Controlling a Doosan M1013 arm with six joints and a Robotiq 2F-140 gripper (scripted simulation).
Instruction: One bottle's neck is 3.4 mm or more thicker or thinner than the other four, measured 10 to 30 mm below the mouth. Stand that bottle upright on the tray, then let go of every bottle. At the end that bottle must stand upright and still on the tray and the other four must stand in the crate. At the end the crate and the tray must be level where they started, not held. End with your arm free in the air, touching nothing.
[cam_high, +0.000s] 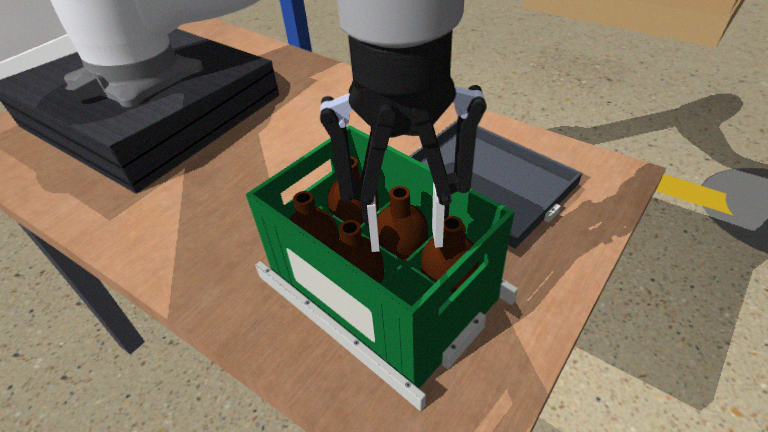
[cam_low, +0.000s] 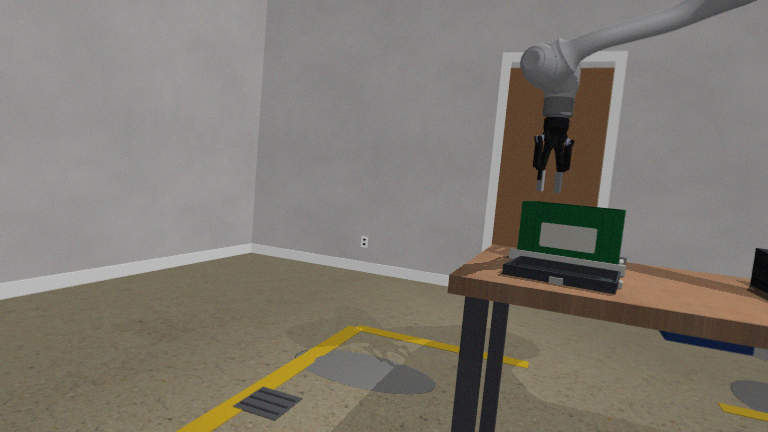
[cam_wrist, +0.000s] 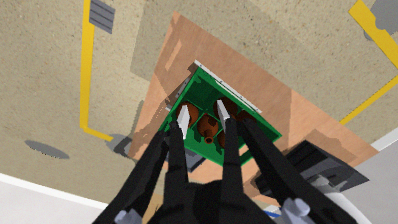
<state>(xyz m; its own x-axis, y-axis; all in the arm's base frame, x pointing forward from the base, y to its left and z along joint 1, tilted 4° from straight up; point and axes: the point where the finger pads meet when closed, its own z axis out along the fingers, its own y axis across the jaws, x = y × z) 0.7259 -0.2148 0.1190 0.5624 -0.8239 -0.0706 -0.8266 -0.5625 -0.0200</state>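
My hand is 80 mm past the crate, 60 mm to the right of it and 160 mm above it. Also, from my hand: grey tray: 40 mm behind, 340 mm to the left, 230 mm below.
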